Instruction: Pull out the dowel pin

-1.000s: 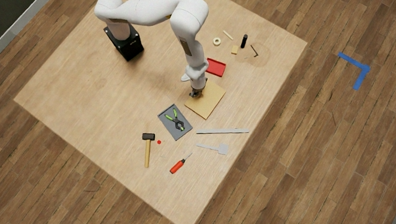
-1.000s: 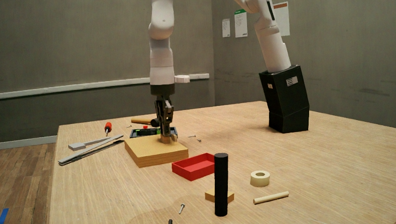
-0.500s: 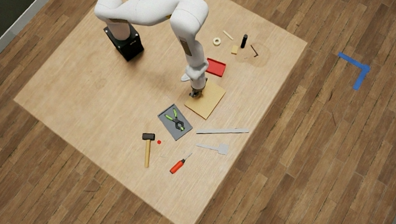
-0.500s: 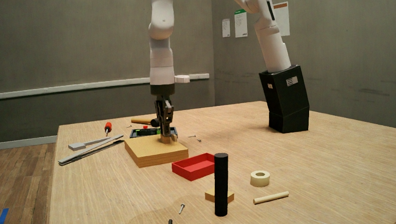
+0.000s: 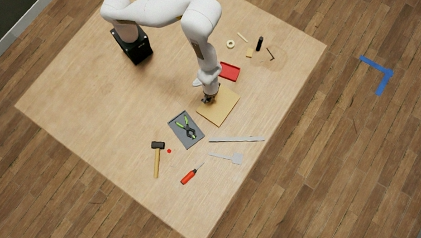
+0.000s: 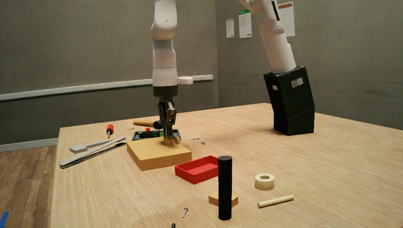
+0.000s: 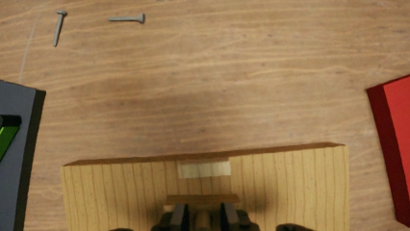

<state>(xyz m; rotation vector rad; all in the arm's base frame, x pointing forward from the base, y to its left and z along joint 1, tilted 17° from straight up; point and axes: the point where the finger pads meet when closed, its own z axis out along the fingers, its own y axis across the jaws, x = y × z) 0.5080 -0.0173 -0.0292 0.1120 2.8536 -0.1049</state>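
Right now the dowel pin is 20 mm below my hand. The rest, counted from my hand: wooden block: 30 mm below; then tan bench board: 40 mm ahead, 50 mm below; then red tray: 10 mm behind, 190 mm to the left, 70 mm below.
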